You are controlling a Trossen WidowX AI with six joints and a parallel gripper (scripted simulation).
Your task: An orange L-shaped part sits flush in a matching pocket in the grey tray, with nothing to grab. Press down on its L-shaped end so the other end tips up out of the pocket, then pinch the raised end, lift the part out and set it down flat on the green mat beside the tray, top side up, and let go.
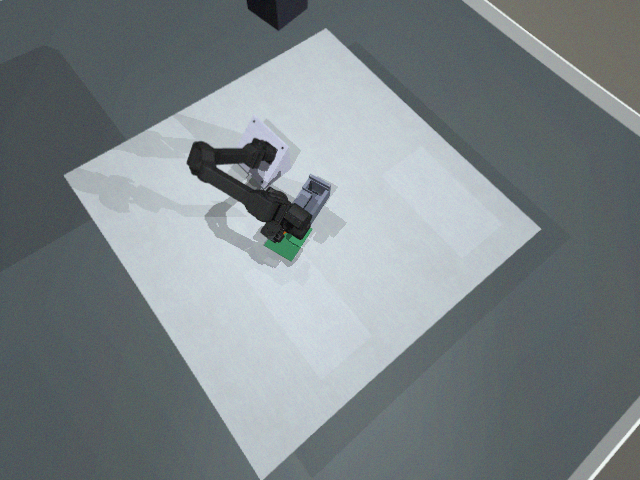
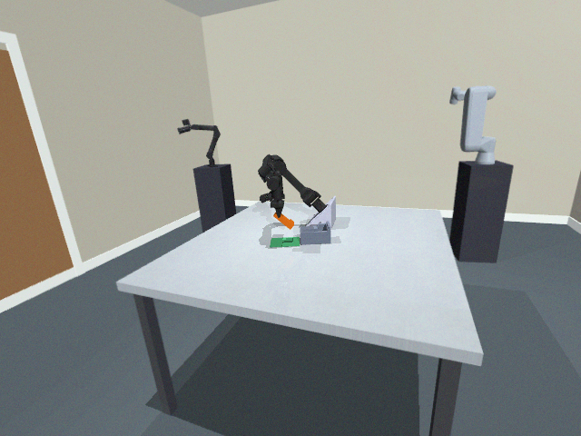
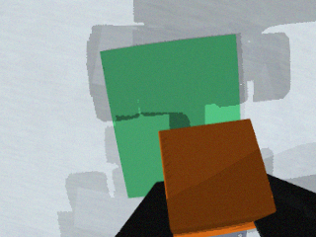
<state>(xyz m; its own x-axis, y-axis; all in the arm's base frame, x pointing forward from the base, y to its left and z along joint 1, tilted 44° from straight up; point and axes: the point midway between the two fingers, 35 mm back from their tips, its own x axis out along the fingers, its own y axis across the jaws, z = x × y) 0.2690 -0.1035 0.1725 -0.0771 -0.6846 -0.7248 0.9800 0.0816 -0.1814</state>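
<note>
Right now my gripper tip is 10 mm past the green mat, 20 mm to the right of it and 150 mm above it. Round my gripper tip: orange L-shaped part (20 mm behind, 30 mm to the left, 30 mm below).
</note>
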